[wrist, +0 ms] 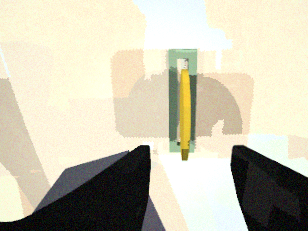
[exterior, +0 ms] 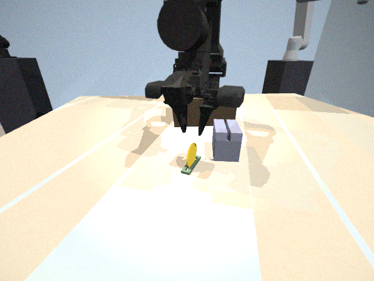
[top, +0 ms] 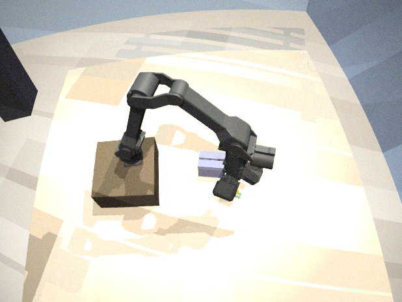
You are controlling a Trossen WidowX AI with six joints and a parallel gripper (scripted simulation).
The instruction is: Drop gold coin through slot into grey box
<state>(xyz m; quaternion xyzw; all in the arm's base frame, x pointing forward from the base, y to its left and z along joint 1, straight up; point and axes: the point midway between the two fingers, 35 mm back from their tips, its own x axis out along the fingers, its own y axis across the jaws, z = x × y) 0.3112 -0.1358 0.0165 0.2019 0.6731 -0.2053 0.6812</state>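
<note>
Now: gripper tip 50 mm above the gold coin.
</note>
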